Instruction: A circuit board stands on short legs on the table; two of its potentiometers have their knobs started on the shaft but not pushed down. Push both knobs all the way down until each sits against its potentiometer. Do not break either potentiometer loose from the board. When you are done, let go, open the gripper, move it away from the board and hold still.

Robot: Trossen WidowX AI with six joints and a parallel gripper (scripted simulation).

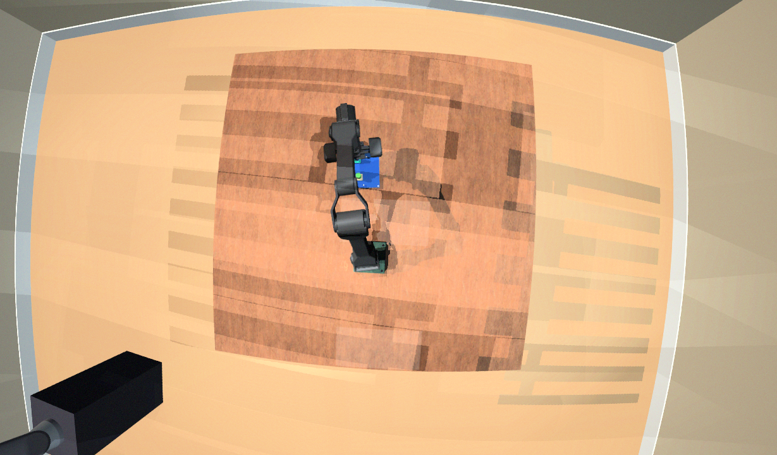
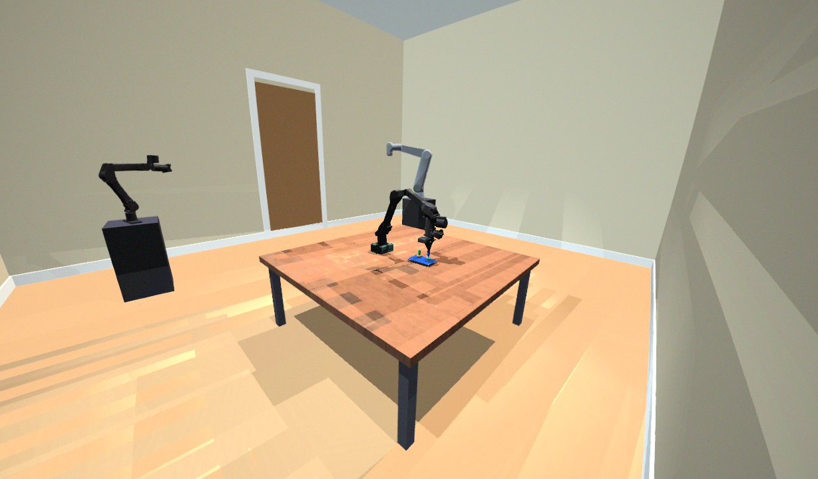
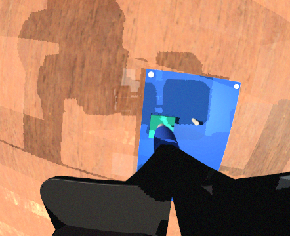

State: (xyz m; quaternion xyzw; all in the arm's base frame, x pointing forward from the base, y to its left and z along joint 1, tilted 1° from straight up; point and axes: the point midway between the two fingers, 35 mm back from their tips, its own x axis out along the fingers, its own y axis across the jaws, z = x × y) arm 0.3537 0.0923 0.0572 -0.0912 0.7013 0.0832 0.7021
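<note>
My gripper tip is now 20 mm above the blue knob. From my gripper tip the other things lie so: green knob (60 mm behind, 30 mm below, 20 mm to the right).
</note>
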